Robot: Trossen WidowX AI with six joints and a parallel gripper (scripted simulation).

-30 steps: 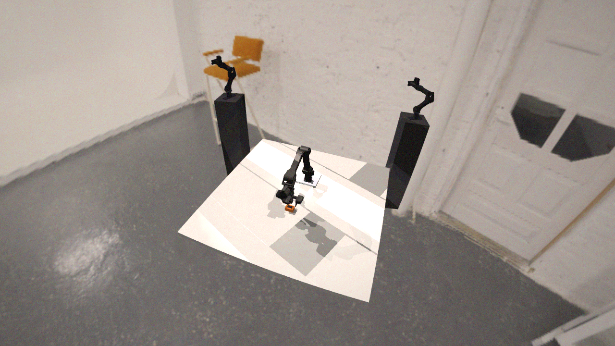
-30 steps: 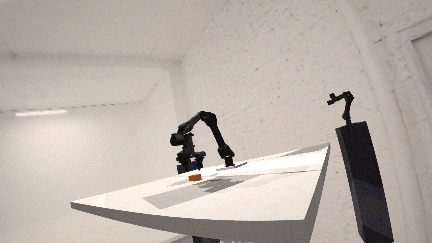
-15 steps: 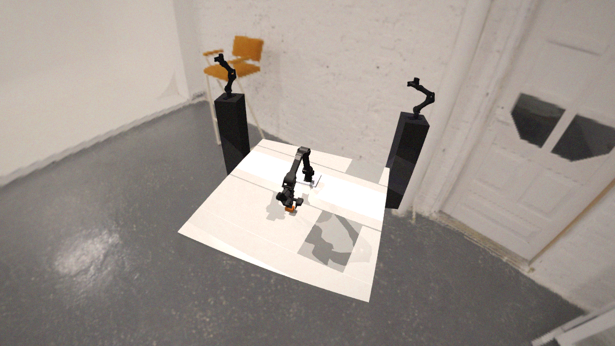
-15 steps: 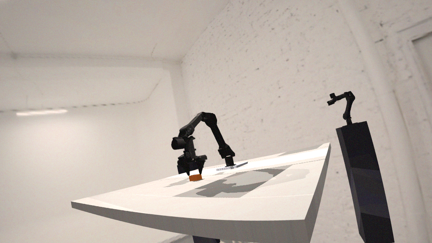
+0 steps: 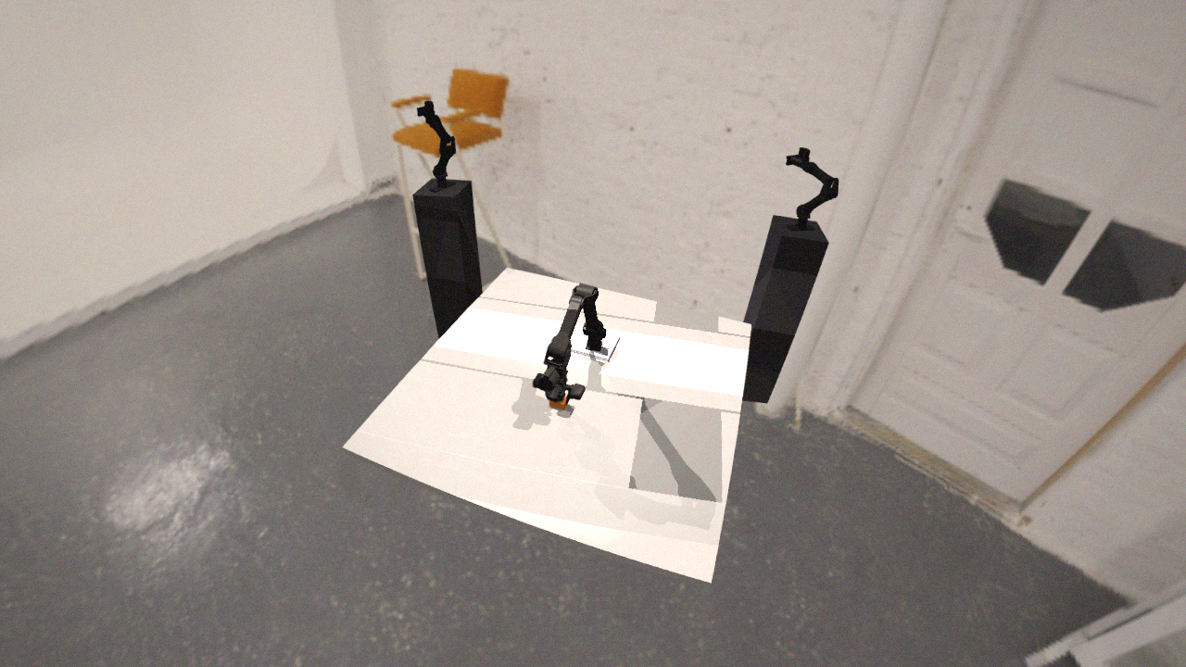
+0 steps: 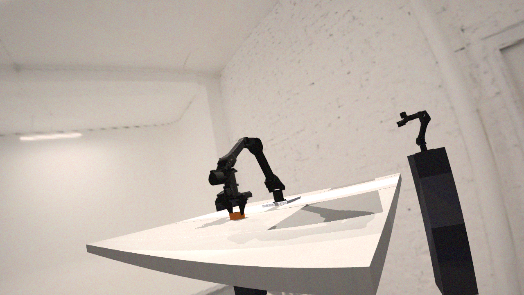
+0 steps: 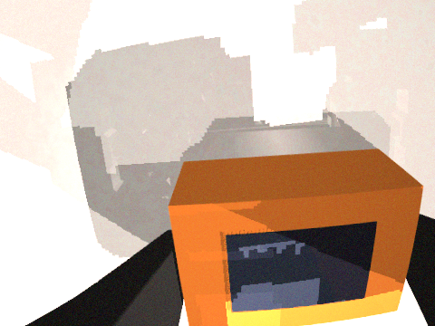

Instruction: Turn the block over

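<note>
The orange block lies 10 mm above my gripper tip.
</note>
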